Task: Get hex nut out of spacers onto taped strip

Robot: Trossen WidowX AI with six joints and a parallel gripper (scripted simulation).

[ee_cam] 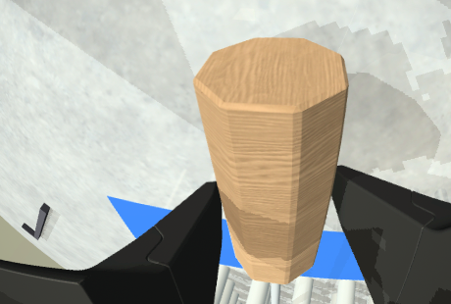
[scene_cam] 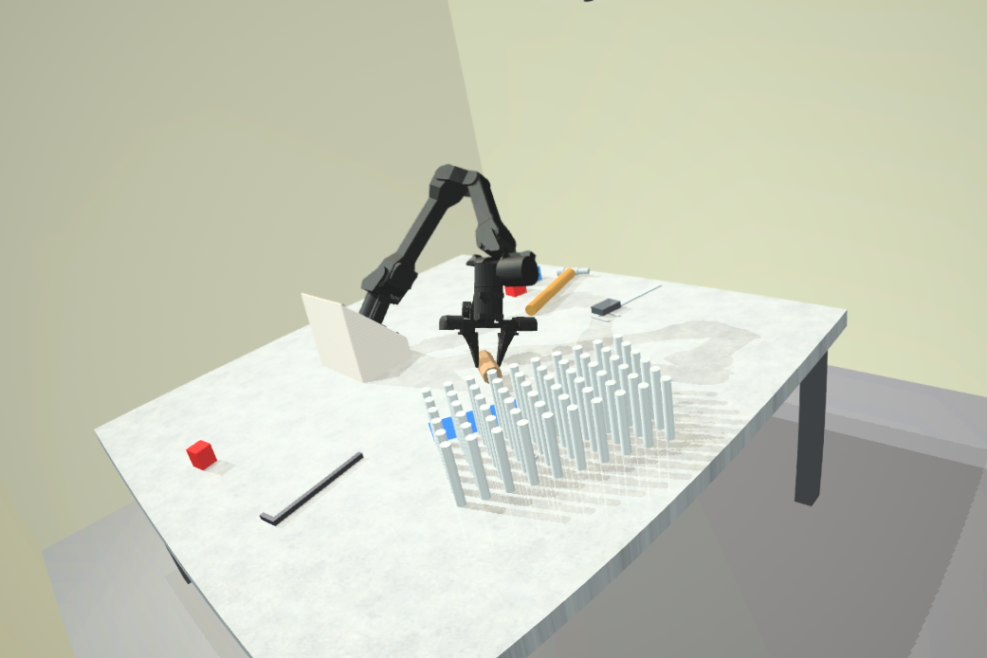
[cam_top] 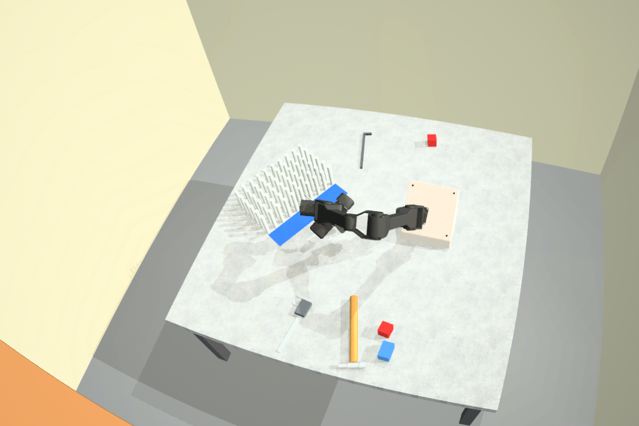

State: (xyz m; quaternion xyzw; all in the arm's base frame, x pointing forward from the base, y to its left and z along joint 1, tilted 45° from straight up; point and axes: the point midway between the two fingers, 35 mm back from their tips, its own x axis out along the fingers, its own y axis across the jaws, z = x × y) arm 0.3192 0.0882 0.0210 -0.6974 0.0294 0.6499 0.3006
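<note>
Now: gripper tip 13 cm short of the blue taped strip, 2 cm to the left of it and 4 cm above it. The rest, counted from my gripper tip: wire hook tool (9 cm ahead, 5 cm to the right); then hex nut (27 cm ahead, 14 cm to the right, 3 cm below); then blue cube (37 cm behind, 46 cm to the left, 2 cm below).
</note>
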